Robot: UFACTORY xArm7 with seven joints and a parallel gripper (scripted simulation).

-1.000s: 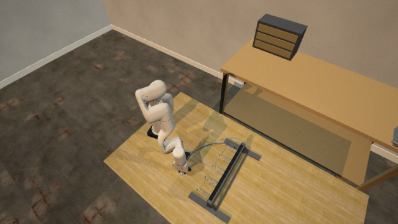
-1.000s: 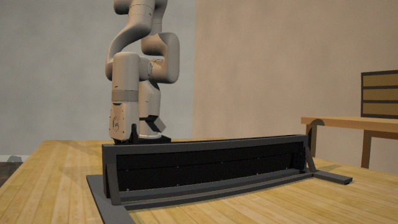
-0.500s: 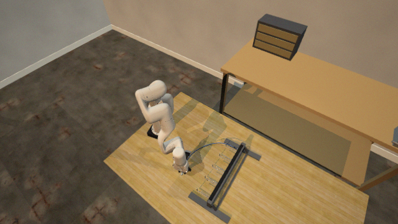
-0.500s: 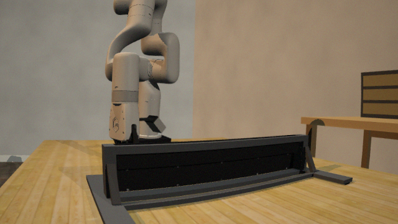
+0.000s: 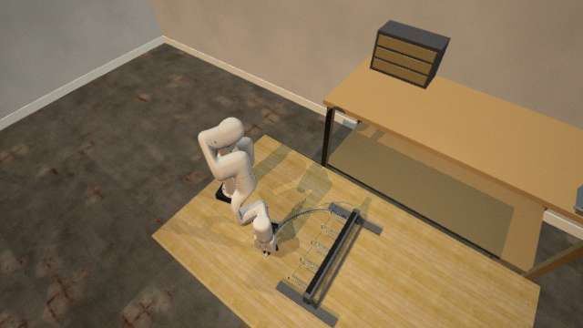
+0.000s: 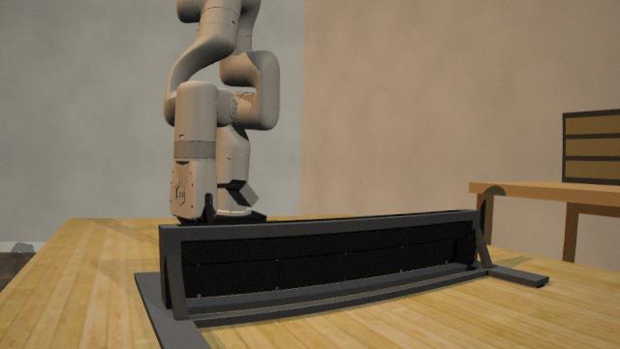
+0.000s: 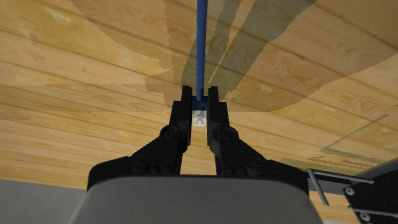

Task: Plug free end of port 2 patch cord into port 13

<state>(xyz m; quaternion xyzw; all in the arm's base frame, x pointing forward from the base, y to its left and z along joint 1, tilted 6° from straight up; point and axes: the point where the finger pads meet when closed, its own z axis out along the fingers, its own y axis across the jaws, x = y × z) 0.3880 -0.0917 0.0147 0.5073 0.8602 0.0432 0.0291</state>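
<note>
Now: hand 10 mm short of the cord plug, 10 mm to the left of it and 10 mm above it.
</note>
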